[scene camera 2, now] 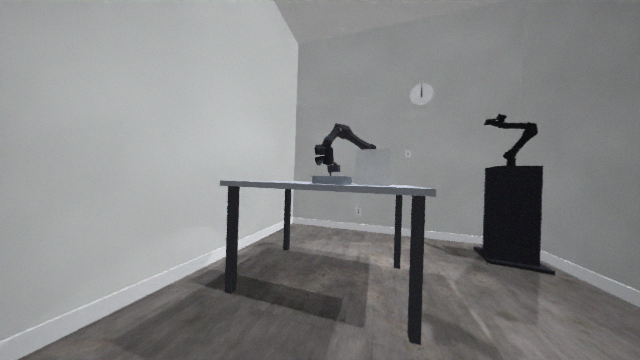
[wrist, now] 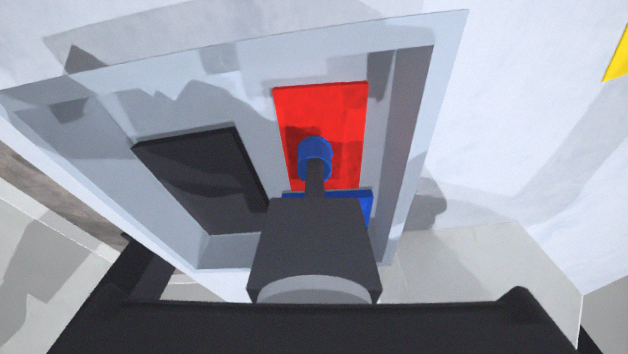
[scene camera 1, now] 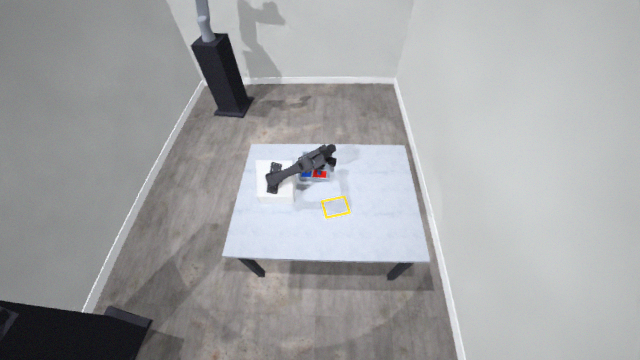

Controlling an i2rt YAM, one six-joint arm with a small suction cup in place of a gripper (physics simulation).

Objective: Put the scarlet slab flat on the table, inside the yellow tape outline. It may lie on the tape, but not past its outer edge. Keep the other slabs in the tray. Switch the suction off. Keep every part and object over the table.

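Seen in the pictures: hand, tool point: point(wrist: 314, 146) point(scene camera 1: 318, 174); arm's base, link origin: point(scene camera 2: 372, 161) point(scene camera 1: 274, 178).
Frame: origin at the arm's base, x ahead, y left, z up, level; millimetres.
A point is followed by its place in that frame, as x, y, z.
Note:
The scarlet slab point(scene camera 1: 324, 175) @(291, 187, -163) point(wrist: 325, 107) @(286, 189, -162) lies flat in the shallow grey-blue tray point(scene camera 2: 331, 180) @(179, 358, -152) point(wrist: 447, 55) @(324, 138, -125). My gripper point(scene camera 1: 319, 173) point(wrist: 315, 150), a blue suction cup, is down inside the tray on the slab, nearer its end by the blue slab. It appears to touch the slab's top and grip it; the contact face itself is hidden. The blue slab point(scene camera 1: 306, 175) @(163, 164, -161) point(wrist: 366, 202) @(185, 144, -162) lies close to that end, partly hidden by my wrist block. A black slab point(wrist: 200, 170) @(230, 303, -162) lies beside them in the tray. The yellow tape outline point(scene camera 1: 338, 215) @(434, -106, -175) point(wrist: 618, 60) @(316, -15, -174) is on the table, apart from the tray.
Tray walls stand around the slabs; one is close beside the scarlet slab. A white box point(scene camera 1: 285, 196) @(82, -75, -81) point(scene camera 2: 372, 167) @(-14, 81, -52) point(wrist: 480, 265) @(117, 8, -123) under my arm's base stands next to the tray on the table point(scene camera 1: 380, 230) @(709, -166, -175). A second arm stands on a black pedestal point(scene camera 1: 220, 75) point(scene camera 2: 512, 215) away from the table.

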